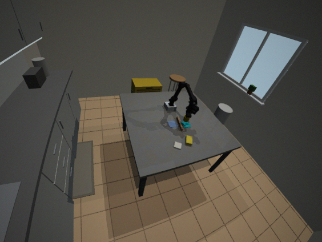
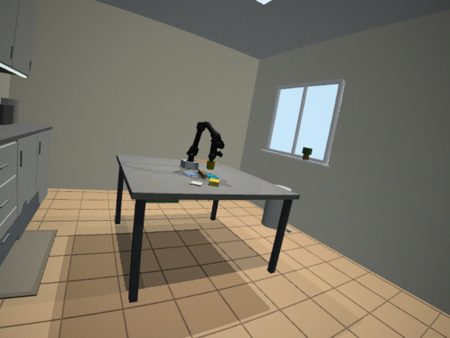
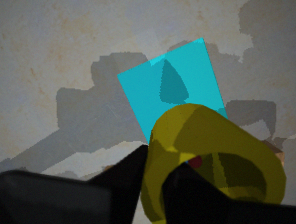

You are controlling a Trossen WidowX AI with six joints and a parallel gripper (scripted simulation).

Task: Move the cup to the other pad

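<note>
The cyan pad is 30 mm ahead of my gripper tip, 10 mm to the left of it and 110 mm below it. The rest, counted from my gripper tip: yellow cup (20 mm ahead, 20 mm to the right); then brown wooden stick (10 mm ahead, 80 mm to the right, 90 mm below); then yellow block (280 mm ahead, 100 mm to the right, 80 mm below).
</note>
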